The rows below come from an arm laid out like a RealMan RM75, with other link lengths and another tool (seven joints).
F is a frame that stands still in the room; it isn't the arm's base.
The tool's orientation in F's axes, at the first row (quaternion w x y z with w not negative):
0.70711, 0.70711, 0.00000, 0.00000
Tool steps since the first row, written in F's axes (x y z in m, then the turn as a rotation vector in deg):
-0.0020, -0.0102, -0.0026, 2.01, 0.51, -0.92
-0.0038, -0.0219, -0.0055, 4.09, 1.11, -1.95
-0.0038, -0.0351, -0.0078, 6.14, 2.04, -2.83
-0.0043, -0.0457, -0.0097, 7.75, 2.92, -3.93
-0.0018, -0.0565, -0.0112, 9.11, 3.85, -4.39
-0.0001, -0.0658, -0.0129, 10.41, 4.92, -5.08
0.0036, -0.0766, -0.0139, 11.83, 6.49, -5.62
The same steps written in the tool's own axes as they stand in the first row. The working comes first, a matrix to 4 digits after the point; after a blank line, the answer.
The tool's axes in the first row as the columns of a matrix, in F's axes (used below as rounded here):
1.0000, 0.0000, 0.0000
0.0000, 0.0000, -1.0000
0.0000, 1.0000, 0.0000

-0.0020, -0.0026, 0.0102, 2.01, -0.92, -0.51
-0.0038, -0.0055, 0.0219, 4.09, -1.95, -1.11
-0.0038, -0.0078, 0.0351, 6.14, -2.83, -2.04
-0.0043, -0.0097, 0.0457, 7.75, -3.93, -2.92
-0.0018, -0.0112, 0.0565, 9.11, -4.39, -3.85
-0.0001, -0.0129, 0.0658, 10.41, -5.08, -4.92
0.0036, -0.0139, 0.0766, 11.83, -5.62, -6.49

